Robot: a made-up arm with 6 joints.
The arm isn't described. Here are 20 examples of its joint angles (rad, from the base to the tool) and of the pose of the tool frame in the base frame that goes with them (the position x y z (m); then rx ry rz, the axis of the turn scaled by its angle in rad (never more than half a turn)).
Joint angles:
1: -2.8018 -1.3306 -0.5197 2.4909 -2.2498 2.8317
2: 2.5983 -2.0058 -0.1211 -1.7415 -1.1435 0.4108
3: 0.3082 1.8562 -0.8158 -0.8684 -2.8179 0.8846
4: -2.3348 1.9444 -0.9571 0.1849 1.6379 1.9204
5: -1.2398 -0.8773 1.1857 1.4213 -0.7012 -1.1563
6: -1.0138 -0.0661 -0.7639 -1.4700 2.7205 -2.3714
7: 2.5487 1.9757 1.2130 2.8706 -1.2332 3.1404
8: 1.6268 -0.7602 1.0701 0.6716 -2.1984 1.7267
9: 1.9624 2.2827 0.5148 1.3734 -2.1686 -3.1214
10: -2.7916 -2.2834 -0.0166 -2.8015 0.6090 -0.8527
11: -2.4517 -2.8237 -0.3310 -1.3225 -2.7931 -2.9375
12: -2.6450 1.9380 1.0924 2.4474 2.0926 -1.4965
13: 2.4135 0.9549 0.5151 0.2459 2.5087 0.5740
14: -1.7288 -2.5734 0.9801 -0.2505 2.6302 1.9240
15: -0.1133 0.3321 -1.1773 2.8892 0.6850 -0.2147
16: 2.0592 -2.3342 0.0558 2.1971 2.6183 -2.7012
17: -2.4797 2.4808 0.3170 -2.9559 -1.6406 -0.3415
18: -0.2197 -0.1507 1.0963 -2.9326 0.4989 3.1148
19: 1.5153 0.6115 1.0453 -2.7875 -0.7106 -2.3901
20: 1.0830 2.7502 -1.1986 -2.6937 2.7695 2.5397
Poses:
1: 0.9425 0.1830 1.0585 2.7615 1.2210 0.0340
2: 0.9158 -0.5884 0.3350 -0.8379 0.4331 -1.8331
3: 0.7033 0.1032 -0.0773 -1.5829 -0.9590 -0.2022
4: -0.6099 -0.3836 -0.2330 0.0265 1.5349 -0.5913
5: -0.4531 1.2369 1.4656 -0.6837 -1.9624 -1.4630
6: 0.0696 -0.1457 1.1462 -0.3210 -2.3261 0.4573
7: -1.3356 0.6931 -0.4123 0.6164 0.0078 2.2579
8: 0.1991 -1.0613 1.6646 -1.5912 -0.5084 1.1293
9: -0.3527 0.9456 -0.9332 -0.1451 -0.6540 0.2384
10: 1.1654 0.2468 -0.0512 0.5683 -1.3056 0.8509
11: 0.4722 0.4464 -0.3904 1.5441 -1.6774 -1.7745
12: -1.2862 -0.8526 -0.3551 1.0591 0.0133 -0.1205
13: -0.9590 1.0862 0.9066 1.9805 -1.1972 1.0870
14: 0.0031 1.1156 -0.8220 -1.3517 1.8840 -0.9372
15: 0.4890 0.1178 1.0555 -1.1903 0.4701 2.3931
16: 0.5286 -1.2172 -0.2800 -0.9080 -1.2894 2.3424
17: -0.2602 -0.4245 -0.9775 -0.9125 2.3105 -0.2511
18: 0.0364 0.1703 1.9964 -0.1942 -0.7340 -0.3630
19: -0.1029 1.1579 1.4992 0.0192 -1.5720 0.8225
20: -0.0467 0.2543 -0.3886 0.6550 0.8016 0.6077
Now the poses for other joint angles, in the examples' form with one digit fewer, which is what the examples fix.
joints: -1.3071 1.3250 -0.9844 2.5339 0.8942 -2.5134
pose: 0.389 -0.881 0.244 2.267 1.865 0.182
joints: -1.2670 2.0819 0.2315 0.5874 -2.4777 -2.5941
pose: 0.169 -1.033 -0.716 1.024 -1.162 1.813
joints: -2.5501 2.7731 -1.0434 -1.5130 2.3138 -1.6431
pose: -0.164 -0.098 -0.359 -0.768 -0.468 2.736
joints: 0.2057 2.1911 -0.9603 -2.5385 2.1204 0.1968
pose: 0.494 0.253 -0.251 -2.411 0.283 -1.177
